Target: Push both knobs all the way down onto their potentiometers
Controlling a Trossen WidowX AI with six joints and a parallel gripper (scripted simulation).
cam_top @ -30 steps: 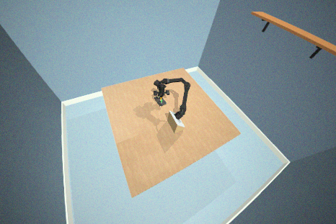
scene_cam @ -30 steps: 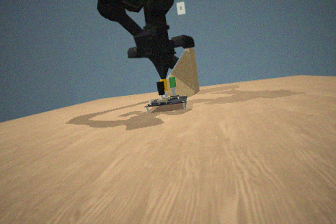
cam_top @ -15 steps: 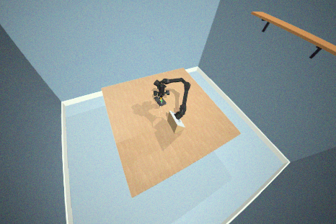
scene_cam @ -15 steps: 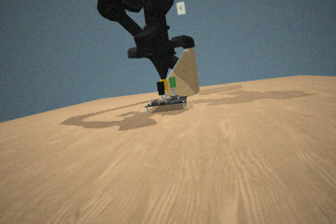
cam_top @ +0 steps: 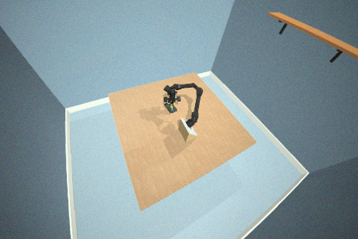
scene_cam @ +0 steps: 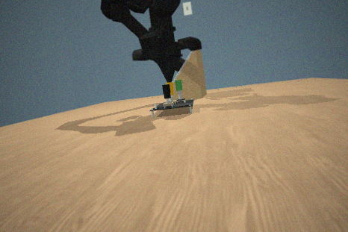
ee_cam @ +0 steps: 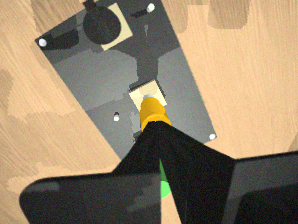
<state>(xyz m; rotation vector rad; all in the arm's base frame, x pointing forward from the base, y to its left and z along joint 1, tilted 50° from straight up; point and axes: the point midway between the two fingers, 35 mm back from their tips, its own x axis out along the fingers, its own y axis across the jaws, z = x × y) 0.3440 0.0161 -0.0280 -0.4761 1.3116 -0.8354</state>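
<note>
The yellow knob lies 2 cm below my gripper tip. The rest, counted from my gripper tip: black knob (6 cm ahead, 1 cm to the left, 2 cm below).
</note>
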